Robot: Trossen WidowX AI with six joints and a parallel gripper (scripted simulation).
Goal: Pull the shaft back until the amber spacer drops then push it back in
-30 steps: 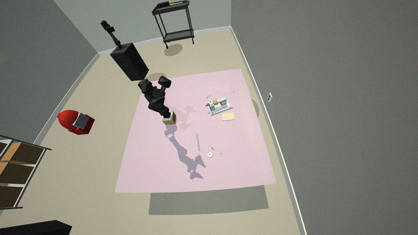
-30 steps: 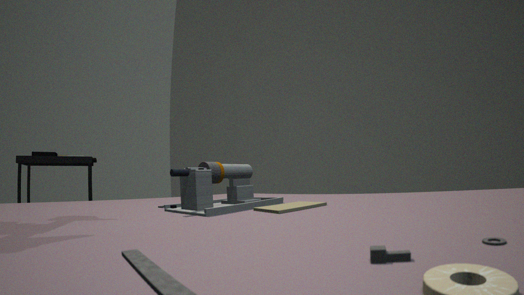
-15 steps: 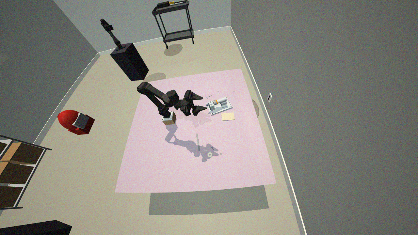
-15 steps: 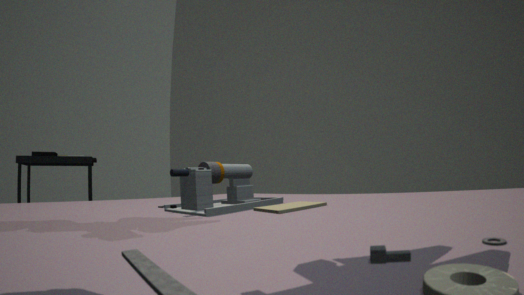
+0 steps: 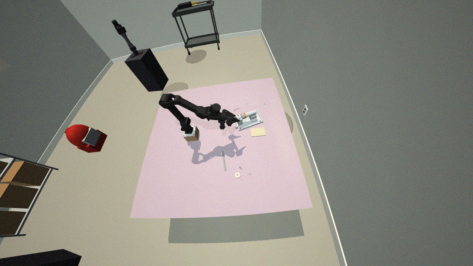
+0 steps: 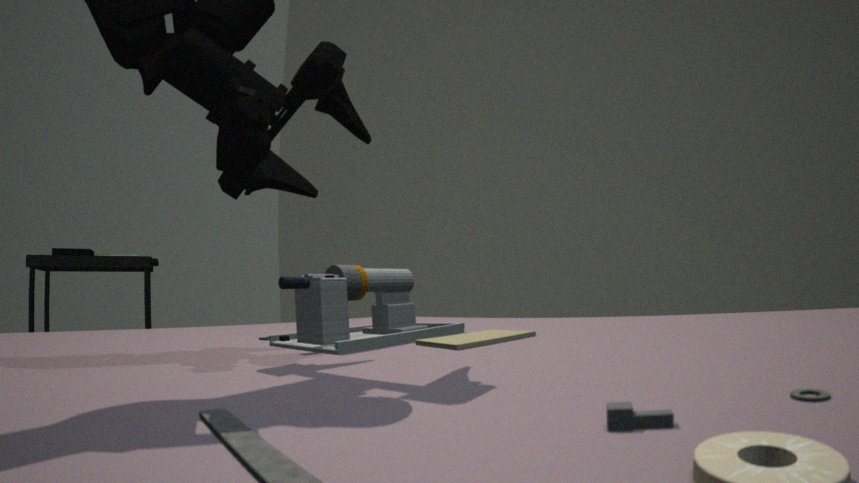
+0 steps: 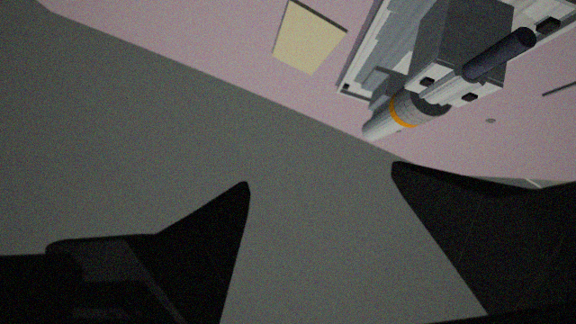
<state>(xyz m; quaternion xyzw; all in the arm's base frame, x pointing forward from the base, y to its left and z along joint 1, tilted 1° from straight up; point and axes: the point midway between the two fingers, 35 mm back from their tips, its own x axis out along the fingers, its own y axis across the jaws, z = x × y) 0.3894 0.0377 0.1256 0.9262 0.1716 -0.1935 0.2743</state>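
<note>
The dark blue shaft lies 12 cm below my gripper tip, 11 cm to the left of it and 3 cm ahead of it. From my gripper tip the other things lie so: L-shaped key: 24 cm to the left, 19 cm below, 6 cm behind; then amber spacer: 12 cm to the left, 12 cm below, 4 cm ahead; then tan flat plate: 19 cm below, 15 cm ahead.
</note>
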